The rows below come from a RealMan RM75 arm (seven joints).
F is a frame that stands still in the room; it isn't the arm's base.
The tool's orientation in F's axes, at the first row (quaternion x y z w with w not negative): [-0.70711 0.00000 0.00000 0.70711]
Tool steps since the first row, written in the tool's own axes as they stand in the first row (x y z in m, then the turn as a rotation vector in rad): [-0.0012 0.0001 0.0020 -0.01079 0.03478 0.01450]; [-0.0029 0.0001 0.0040 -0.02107 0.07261 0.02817]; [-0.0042 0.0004 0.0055 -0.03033 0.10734 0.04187]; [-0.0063 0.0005 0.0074 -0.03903 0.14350 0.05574]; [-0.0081 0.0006 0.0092 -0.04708 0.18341 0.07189]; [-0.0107 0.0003 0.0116 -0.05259 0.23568 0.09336]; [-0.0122 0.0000 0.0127 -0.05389 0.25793 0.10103]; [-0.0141 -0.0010 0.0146 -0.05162 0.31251 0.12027]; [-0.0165 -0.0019 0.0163 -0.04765 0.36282 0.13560]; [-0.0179 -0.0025 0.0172 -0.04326 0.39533 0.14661]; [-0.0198 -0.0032 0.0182 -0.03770 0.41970 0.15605]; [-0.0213 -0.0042 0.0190 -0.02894 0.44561 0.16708]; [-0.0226 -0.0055 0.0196 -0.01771 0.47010 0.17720]
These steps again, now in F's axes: [-0.0012 0.0020 -0.0001 -0.01079 0.01450 -0.03478]; [-0.0029 0.0040 -0.0001 -0.02107 0.02817 -0.07261]; [-0.0042 0.0055 -0.0004 -0.03033 0.04187 -0.10734]; [-0.0063 0.0074 -0.0005 -0.03903 0.05574 -0.14350]; [-0.0081 0.0092 -0.0006 -0.04708 0.07189 -0.18341]; [-0.0107 0.0116 -0.0003 -0.05259 0.09336 -0.23568]; [-0.0122 0.0127 0.0000 -0.05389 0.10103 -0.25793]; [-0.0141 0.0146 0.0010 -0.05162 0.12027 -0.31251]; [-0.0165 0.0163 0.0019 -0.04765 0.13560 -0.36282]; [-0.0179 0.0172 0.0025 -0.04326 0.14661 -0.39533]; [-0.0198 0.0182 0.0032 -0.03770 0.15605 -0.41970]; [-0.0213 0.0190 0.0042 -0.02894 0.16708 -0.44561]; [-0.0226 0.0196 0.0055 -0.01771 0.17720 -0.47010]
